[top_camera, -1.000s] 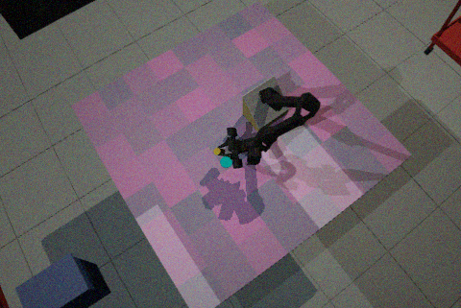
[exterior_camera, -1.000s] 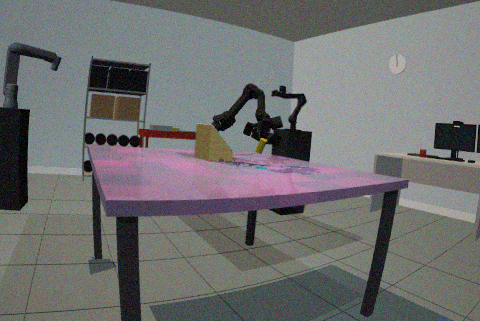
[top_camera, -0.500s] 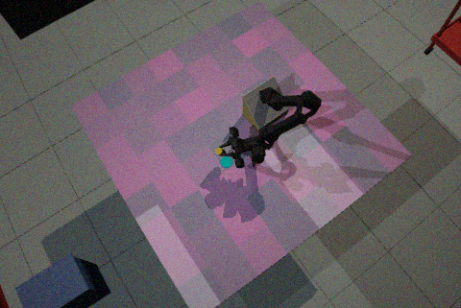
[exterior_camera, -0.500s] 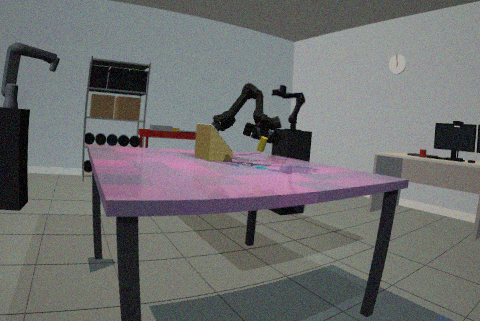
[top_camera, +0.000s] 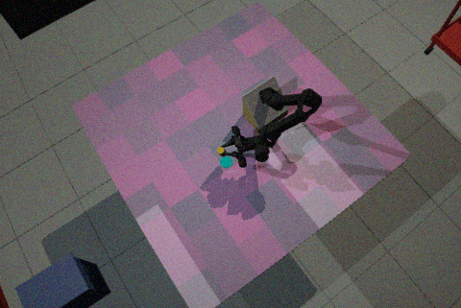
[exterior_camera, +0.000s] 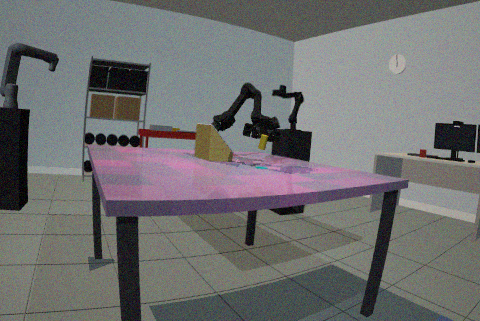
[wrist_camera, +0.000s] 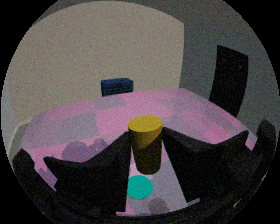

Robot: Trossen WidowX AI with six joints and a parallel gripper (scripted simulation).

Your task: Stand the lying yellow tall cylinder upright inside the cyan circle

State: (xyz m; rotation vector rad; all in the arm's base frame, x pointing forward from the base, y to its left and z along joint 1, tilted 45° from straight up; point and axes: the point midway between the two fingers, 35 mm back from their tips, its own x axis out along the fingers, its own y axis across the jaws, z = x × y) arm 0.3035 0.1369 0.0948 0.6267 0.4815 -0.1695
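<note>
Right now the cyan circle is 140 mm below my gripper tip, 20 mm behind it and 10 mm to the left of it. Also, from my gripper tip: yellow tall cylinder: 20 mm below.
</note>
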